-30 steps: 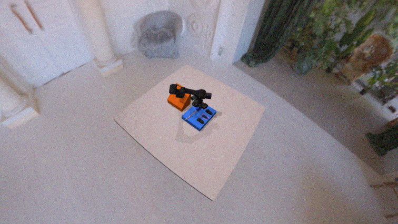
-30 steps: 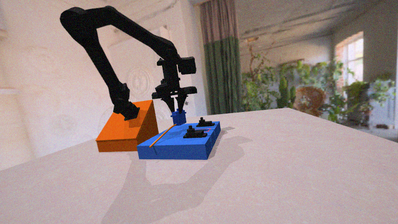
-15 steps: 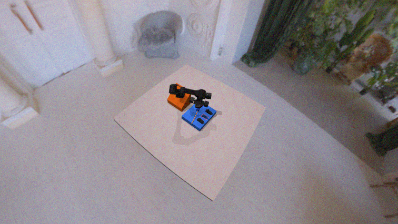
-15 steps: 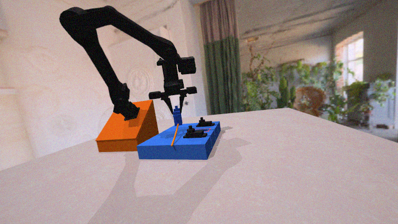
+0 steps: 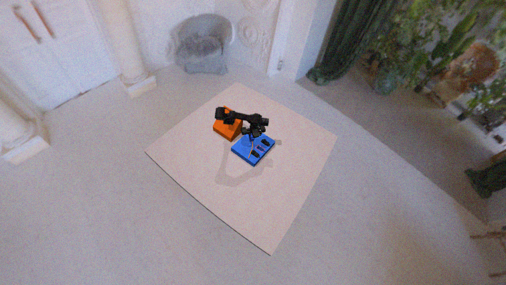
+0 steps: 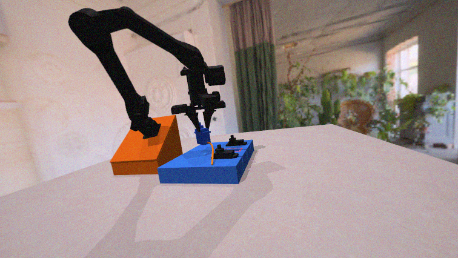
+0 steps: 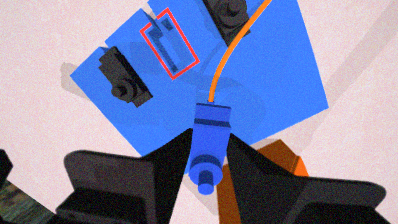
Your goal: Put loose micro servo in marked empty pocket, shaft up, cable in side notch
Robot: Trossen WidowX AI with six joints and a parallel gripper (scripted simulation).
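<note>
The blue deck lies 100 mm below my gripper tip and 10 mm behind it.
</note>
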